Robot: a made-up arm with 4 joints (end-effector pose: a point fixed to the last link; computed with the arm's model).
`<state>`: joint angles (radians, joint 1 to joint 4).
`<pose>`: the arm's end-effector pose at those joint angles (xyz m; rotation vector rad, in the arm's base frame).
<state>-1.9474 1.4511 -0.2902 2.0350</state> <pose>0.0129 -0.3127 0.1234 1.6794 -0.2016 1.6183</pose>
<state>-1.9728 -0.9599 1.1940 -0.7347</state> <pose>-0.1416 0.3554 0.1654 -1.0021 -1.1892 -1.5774</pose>
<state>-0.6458 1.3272 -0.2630 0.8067</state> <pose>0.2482 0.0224 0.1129 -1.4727 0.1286 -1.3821</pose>
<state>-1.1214 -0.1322 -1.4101 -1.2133</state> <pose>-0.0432 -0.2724 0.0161 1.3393 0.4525 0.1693</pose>
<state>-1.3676 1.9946 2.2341 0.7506</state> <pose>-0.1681 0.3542 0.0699 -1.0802 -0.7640 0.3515</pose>
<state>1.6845 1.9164 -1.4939 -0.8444</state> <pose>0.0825 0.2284 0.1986 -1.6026 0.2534 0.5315</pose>
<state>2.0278 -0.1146 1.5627 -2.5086</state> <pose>0.3466 -0.1952 0.3297 0.3200 1.7324 -1.4239</pose>
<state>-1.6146 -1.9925 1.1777 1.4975</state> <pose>-0.3730 0.2325 -0.0082 -1.6722 0.8424 1.1295</pose>
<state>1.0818 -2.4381 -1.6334 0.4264</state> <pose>0.0780 0.1853 0.2363 0.9298 1.9536 2.2693</pose>
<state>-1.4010 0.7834 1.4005 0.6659</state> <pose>0.0715 0.3142 0.2295 -1.1403 -1.0570 -1.1281</pose>
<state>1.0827 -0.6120 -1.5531 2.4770</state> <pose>0.0413 0.2217 -0.1513 -1.5820 0.1620 -0.6227</pose>
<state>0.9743 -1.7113 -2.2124 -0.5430</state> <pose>-0.0973 0.1785 0.0850 -0.5579 -1.7552 -1.8830</pose>
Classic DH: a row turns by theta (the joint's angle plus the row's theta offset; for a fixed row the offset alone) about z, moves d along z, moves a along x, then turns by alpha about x. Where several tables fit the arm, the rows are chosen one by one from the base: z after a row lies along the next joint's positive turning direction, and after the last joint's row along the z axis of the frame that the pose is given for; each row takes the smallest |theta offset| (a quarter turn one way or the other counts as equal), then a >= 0, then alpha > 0; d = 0 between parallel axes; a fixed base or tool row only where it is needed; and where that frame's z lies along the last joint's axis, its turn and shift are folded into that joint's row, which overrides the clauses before.
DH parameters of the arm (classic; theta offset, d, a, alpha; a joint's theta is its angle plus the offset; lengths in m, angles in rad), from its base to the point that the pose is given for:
joint 1: -1.5708 0.1 0.06 1.5708
joint 2: 1.5708 0.06 0.01 1.5708
joint 3: -1.5708 0.05 0.2 1.5708
joint 4: 0.5586 0 -0.0943 3.1416
tool (fixed): 0.5586 0.27 0 0

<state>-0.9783 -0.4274 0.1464 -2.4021</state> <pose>-0.1936 -0.2794 0.3237 -0.2103 -0.4406 1.3668</pose>
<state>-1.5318 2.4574 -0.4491 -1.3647</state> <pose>0.1614 -0.1724 0.0237 -0.1008 2.4337 -0.6247</pose>
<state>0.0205 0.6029 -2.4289 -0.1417</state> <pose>0.0350 -0.2214 -0.1146 -0.1271 2.3250 -0.6471</pose>
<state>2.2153 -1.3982 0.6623 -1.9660</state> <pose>0.3809 0.1857 0.0169 -1.7957 0.4845 -2.0712</pose>
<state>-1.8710 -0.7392 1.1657 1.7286</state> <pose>-0.2116 0.2800 0.3782 -0.6780 1.3683 1.8291</pose>
